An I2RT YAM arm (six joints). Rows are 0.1 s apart.
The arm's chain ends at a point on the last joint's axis. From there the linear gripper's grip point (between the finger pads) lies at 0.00 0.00 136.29 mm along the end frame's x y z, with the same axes.
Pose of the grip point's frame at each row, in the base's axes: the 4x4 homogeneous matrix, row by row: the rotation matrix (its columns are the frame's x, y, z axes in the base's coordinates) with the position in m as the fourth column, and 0 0 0 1 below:
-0.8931 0.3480 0.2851 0.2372; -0.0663 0.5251 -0.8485 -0.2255; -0.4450 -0.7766 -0.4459 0.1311; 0 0 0 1
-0.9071 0.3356 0.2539 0.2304; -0.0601 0.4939 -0.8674 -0.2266; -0.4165 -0.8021 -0.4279 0.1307; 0 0 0 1
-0.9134 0.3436 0.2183 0.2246; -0.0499 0.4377 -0.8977 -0.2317; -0.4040 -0.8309 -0.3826 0.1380; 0 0 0 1
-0.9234 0.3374 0.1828 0.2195; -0.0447 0.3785 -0.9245 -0.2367; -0.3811 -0.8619 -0.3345 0.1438; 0 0 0 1
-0.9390 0.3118 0.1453 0.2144; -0.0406 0.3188 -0.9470 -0.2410; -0.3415 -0.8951 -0.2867 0.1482; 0 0 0 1
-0.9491 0.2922 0.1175 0.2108; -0.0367 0.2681 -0.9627 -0.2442; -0.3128 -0.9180 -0.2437 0.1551; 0 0 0 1
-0.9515 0.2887 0.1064 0.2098; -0.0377 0.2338 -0.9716 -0.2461; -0.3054 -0.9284 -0.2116 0.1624; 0 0 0 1
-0.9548 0.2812 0.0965 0.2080; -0.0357 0.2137 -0.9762 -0.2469; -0.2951 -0.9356 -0.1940 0.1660; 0 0 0 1
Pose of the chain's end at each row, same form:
-0.8931 0.3480 0.2851 0.1983; -0.0663 0.5251 -0.8485 -0.1099; -0.4450 -0.7766 -0.4459 0.1919; 0 0 0 1
-0.9071 0.3356 0.2539 0.1958; -0.0601 0.4939 -0.8674 -0.1084; -0.4165 -0.8021 -0.4279 0.1890; 0 0 0 1
-0.9134 0.3436 0.2183 0.1948; -0.0499 0.4377 -0.8977 -0.1094; -0.4040 -0.8309 -0.3826 0.1901; 0 0 0 1
-0.9234 0.3374 0.1828 0.1946; -0.0447 0.3785 -0.9245 -0.1107; -0.3811 -0.8619 -0.3345 0.1894; 0 0 0 1
-0.9390 0.3118 0.1453 0.1946; -0.0406 0.3188 -0.9470 -0.1119; -0.3415 -0.8951 -0.2867 0.1873; 0 0 0 1
-0.9491 0.2922 0.1175 0.1948; -0.0367 0.2681 -0.9627 -0.1130; -0.3128 -0.9180 -0.2437 0.1883; 0 0 0 1
-0.9515 0.2887 0.1064 0.1953; -0.0377 0.2338 -0.9716 -0.1137; -0.3054 -0.9284 -0.2116 0.1912; 0 0 0 1
-0.9548 0.2812 0.0965 0.1948; -0.0357 0.2137 -0.9762 -0.1139; -0.2951 -0.9356 -0.1940 0.1924; 0 0 0 1

